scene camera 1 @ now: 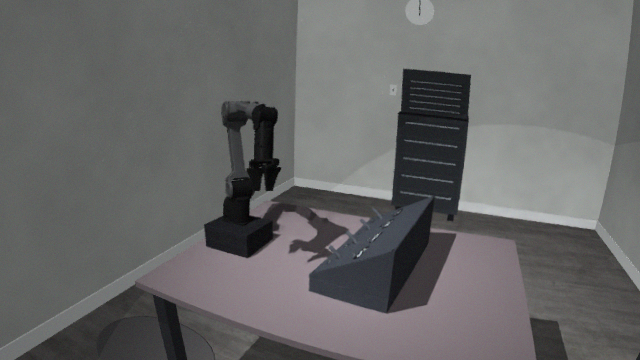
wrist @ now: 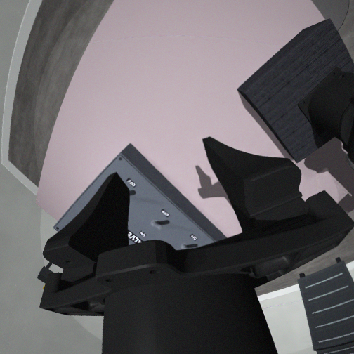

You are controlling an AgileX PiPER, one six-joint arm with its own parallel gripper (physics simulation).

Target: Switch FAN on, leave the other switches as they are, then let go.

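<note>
A dark grey sloped switch panel [scene camera 1: 360, 285] [wrist: 145, 202] stands on the table. Several small levers stick up from its slope; the lever nearest the camera [scene camera 1: 333, 251] is at the near end. In the wrist view, three levers show: one [wrist: 132, 192] beside a finger, one [wrist: 161, 222] in the middle and one [wrist: 190, 245] near the gripper body. Part of a VALVE label [wrist: 134, 237] shows; a FAN label cannot be made out. My gripper [scene camera 1: 263, 188] [wrist: 162, 165] is open and empty, pointing down, high above the table between the arm base and the panel, touching nothing.
The arm's dark base block [scene camera 1: 237, 239] [wrist: 285, 85] stands on the pink table [scene camera 1: 240, 300] [wrist: 150, 90], on the side that the levers face. A dark drawer cabinet [scene camera 1: 430, 150] [wrist: 327, 305] stands by the back wall, beyond the table.
</note>
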